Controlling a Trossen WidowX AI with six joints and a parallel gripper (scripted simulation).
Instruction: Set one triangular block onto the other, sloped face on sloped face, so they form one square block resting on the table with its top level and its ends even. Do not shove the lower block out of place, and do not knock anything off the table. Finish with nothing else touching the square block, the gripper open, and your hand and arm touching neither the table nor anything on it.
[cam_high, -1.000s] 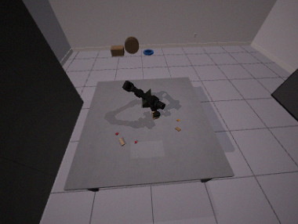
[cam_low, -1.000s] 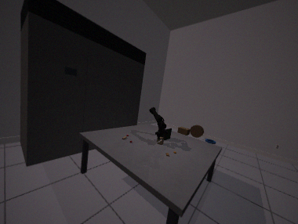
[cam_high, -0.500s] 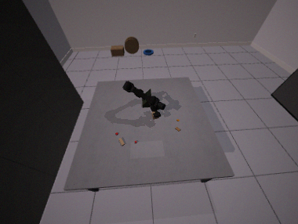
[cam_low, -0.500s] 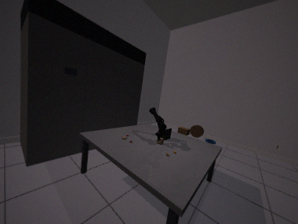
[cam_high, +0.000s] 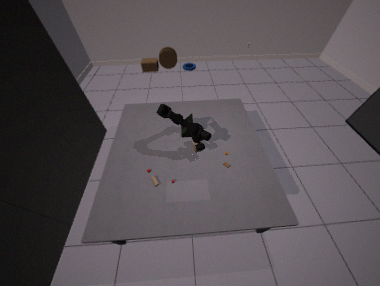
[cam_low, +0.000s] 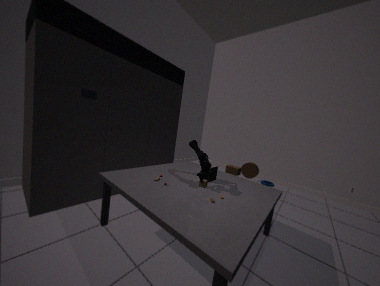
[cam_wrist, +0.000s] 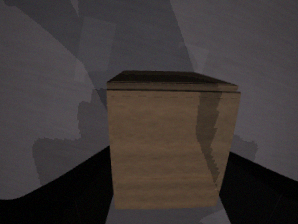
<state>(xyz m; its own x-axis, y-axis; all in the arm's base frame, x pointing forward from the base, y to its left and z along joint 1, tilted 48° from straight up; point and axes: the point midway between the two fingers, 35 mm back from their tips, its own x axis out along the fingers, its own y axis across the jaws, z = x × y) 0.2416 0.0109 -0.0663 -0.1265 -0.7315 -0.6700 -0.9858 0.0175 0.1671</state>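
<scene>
Right now the triangular block is 10 mm to the right of my gripper tip and 10 mm above it. From my gripper tip the other things lie so: orange bit 230 mm to the left, 90 mm ahead, 30 mm below.
</scene>
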